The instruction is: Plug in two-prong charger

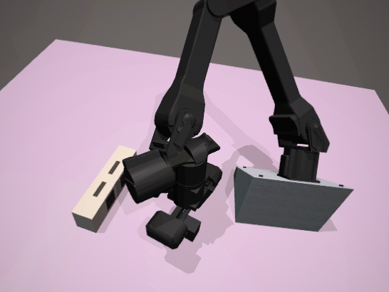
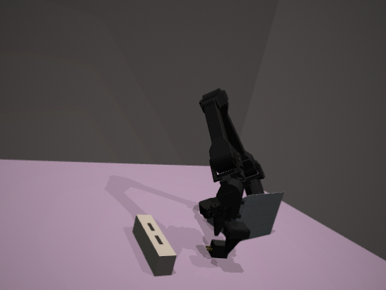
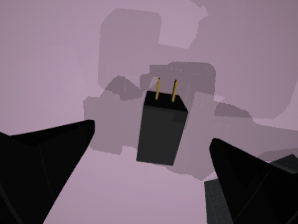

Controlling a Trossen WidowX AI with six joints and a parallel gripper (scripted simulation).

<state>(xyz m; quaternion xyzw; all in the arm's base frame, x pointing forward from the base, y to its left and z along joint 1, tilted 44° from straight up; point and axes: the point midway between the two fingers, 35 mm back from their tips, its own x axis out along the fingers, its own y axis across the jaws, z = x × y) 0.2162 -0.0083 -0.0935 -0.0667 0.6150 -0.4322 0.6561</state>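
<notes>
My gripper tip is 2 cm above the black two-prong charger, 1 cm to the left of it and 1 cm short of it.
</notes>
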